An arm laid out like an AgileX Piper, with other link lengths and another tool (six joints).
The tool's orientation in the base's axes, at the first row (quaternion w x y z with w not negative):
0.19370, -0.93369, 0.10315, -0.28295
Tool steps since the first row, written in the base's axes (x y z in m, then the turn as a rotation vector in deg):
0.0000, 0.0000, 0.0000, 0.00, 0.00, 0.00
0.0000, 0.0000, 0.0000, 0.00, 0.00, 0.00
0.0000, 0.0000, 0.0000, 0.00, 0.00, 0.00
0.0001, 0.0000, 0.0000, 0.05, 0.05, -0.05
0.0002, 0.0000, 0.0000, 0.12, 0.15, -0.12
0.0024, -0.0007, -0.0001, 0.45, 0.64, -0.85
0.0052, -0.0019, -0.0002, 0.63, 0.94, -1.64
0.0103, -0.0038, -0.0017, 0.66, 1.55, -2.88
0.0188, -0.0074, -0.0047, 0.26, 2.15, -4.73
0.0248, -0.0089, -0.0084, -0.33, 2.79, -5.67
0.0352, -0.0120, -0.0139, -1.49, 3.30, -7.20
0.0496, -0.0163, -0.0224, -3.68, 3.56, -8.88
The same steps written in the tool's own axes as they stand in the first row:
0.0000, 0.0000, 0.0000, 0.00, 0.00, 0.00
0.0000, 0.0000, 0.0000, 0.00, 0.00, 0.00
0.0000, 0.0000, 0.0000, 0.00, 0.00, 0.00
0.0001, 0.0000, 0.0001, 0.00, -0.03, 0.08
0.0002, 0.0000, 0.0001, -0.01, -0.10, 0.21
0.0021, 0.0005, 0.0012, -0.24, -0.26, 1.10
0.0047, 0.0014, 0.0025, -0.57, -0.21, 1.90
0.0087, 0.0033, 0.0060, -1.33, -0.25, 3.05
0.0153, 0.0071, 0.0120, -2.75, 0.02, 4.42
0.0189, 0.0095, 0.0178, -3.88, -0.11, 5.00
0.0257, 0.0138, 0.0270, -5.73, 0.17, 5.66
0.0346, 0.0200, 0.0404, -8.43, 0.82, 5.78

